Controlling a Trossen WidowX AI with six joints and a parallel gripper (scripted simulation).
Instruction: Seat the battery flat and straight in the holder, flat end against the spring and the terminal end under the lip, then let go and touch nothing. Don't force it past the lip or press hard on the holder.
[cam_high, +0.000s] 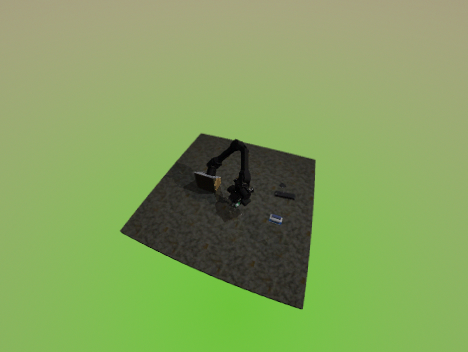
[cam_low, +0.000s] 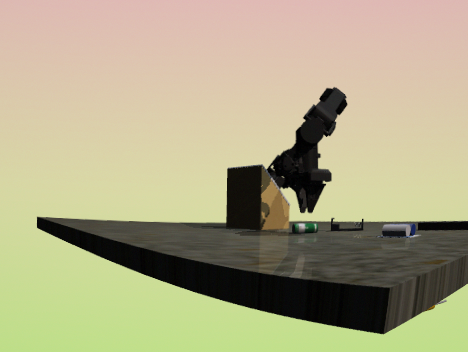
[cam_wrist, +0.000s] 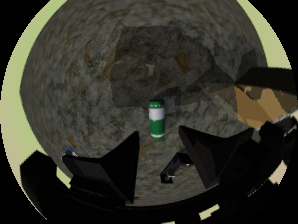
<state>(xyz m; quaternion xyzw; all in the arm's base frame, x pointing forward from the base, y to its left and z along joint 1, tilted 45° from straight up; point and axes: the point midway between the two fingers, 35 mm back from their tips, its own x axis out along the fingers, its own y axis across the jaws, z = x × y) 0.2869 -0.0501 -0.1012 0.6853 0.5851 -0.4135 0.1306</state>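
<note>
Now: the white battery 4 cm below my gripper tip. Round my gripper tip: battery door (33 cm to the left, 28 cm ahead, 5 cm below); then black remote (32 cm ahead, 23 cm to the left, 4 cm below).
</note>
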